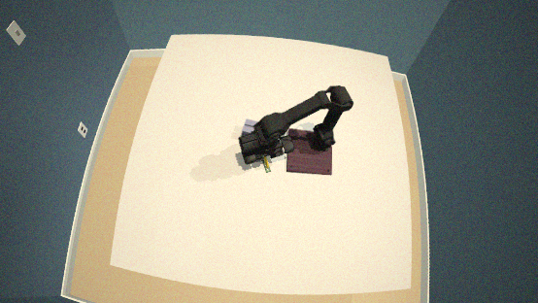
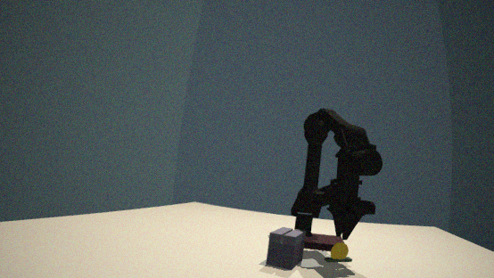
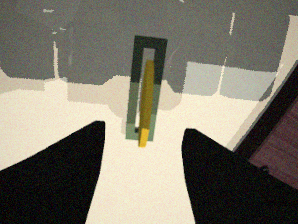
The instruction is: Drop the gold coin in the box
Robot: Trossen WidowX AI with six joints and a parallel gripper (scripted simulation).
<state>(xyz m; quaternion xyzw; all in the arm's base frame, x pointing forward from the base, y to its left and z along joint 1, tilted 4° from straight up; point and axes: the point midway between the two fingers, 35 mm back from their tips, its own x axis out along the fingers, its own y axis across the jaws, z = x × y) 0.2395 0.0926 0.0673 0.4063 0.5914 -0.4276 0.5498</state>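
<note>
My gripper tip is now 4 cm above the gold coin.
</note>
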